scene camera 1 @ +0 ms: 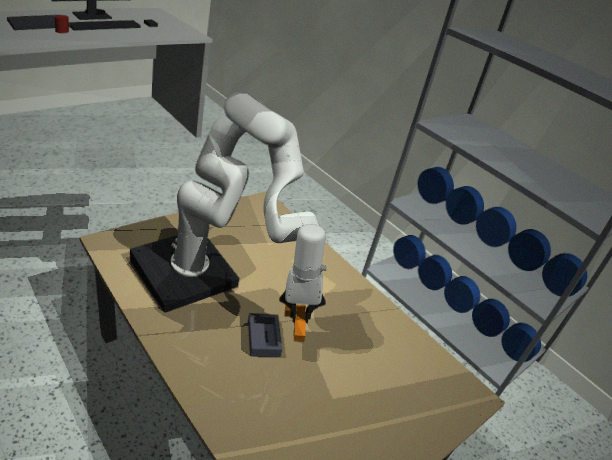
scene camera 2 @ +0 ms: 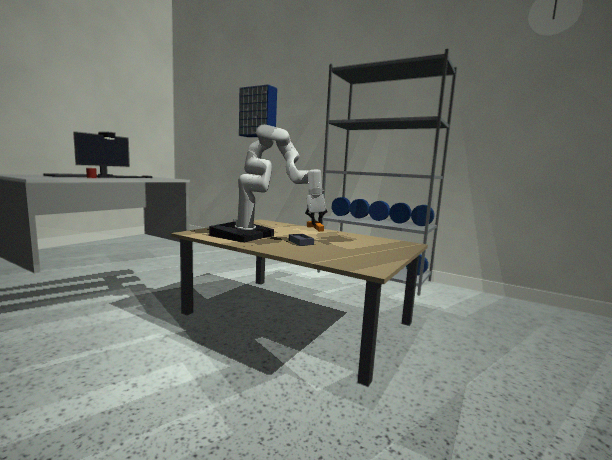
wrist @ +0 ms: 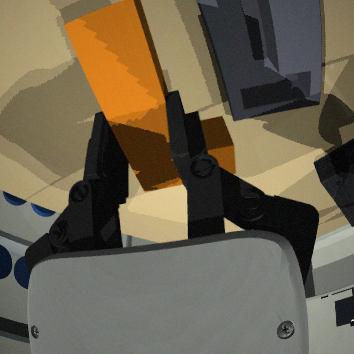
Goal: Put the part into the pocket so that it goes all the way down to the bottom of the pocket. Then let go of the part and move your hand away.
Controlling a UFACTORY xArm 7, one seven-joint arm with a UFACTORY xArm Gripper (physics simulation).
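Pixels of known places: gripper, fingertip midpoint: (scene camera 1: 300, 319) (scene camera 2: 317, 224) (wrist: 144, 118); arm's base, origin of the base link: (scene camera 1: 189, 262) (scene camera 2: 245, 227).
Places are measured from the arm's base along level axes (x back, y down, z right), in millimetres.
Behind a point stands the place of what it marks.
Note:
The orange part (scene camera 1: 300, 331) @[x -462, y -58, z -24 mm] (scene camera 2: 320, 227) @[x -466, y -49, z -10 mm] (wrist: 120, 65) @[x -451, y -59, z -32 mm] is a long bar with a short block sticking out sideways near one end. My gripper (scene camera 1: 302, 317) @[x -428, y -52, z -62 mm] (scene camera 2: 316, 222) @[x -428, y -52, z -62 mm] (wrist: 144, 118) @[x -428, y -52, z -62 mm] is shut on the long bar and holds it above the table. The dark grey-blue block with the pocket (scene camera 1: 265, 352) @[x -412, y 27, z 49 mm] (scene camera 2: 304, 243) @[x -404, y 35, z 58 mm] (wrist: 225, 55) @[x -385, y 11, z -28 mm] lies on the table. In scene camera 1 it is left of the part, with a gap between them in that view. The wrist view shows it at the upper right, partly cut off. The pocket's recess shows no part in it.
The wooden table (scene camera 1: 240, 425) @[x -533, y 47, z 258 mm] (scene camera 2: 350, 257) @[x -685, y 47, z 170 mm] carries the arm's black base plate (scene camera 1: 150, 285) @[x 1, y 19, z 155 mm] (scene camera 2: 220, 232) @[x 74, y 17, z 142 mm], behind and left of the pocket block in scene camera 1. A metal shelf rack (scene camera 1: 410, 145) (scene camera 2: 327, 115) with blue discs stands beyond the table. A desk (scene camera 1: 180, 42) (scene camera 2: 165, 181) stands at the back left.

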